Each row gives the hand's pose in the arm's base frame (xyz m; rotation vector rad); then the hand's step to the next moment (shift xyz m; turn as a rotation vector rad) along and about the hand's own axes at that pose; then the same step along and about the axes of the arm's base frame.
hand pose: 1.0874 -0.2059 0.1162 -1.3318 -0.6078 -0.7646
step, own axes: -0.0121 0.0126 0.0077 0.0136 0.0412 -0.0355
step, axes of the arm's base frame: 0.0026 0.0101 -0.0160 0.0394 -0.0343 -0.0204
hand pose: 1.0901 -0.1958 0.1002 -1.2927 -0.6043 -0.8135
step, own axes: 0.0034 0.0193 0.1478 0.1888 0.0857 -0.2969
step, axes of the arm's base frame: 0.0250 0.1457 0.0195 0.1656 -0.3194 0.0409
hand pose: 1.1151 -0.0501 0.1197 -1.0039 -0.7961 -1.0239
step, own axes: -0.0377 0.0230 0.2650 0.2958 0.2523 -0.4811
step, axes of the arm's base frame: -0.0109 0.2634 0.0518 0.3717 -0.4938 0.0246
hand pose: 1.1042 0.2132 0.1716 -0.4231 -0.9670 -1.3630
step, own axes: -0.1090 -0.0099 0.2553 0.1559 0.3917 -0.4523
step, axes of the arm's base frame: -0.0847 0.2582 0.0575 0.5049 -0.3557 -0.0304
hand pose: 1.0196 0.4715 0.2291 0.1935 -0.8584 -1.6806
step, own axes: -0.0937 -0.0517 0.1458 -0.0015 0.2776 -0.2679
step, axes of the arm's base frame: -0.0914 0.1500 0.0430 0.3633 -0.1285 -0.0185
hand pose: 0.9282 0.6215 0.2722 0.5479 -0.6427 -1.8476
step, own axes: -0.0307 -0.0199 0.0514 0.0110 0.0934 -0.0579
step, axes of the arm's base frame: -0.0361 0.0437 0.0277 0.0978 -0.0484 0.0172
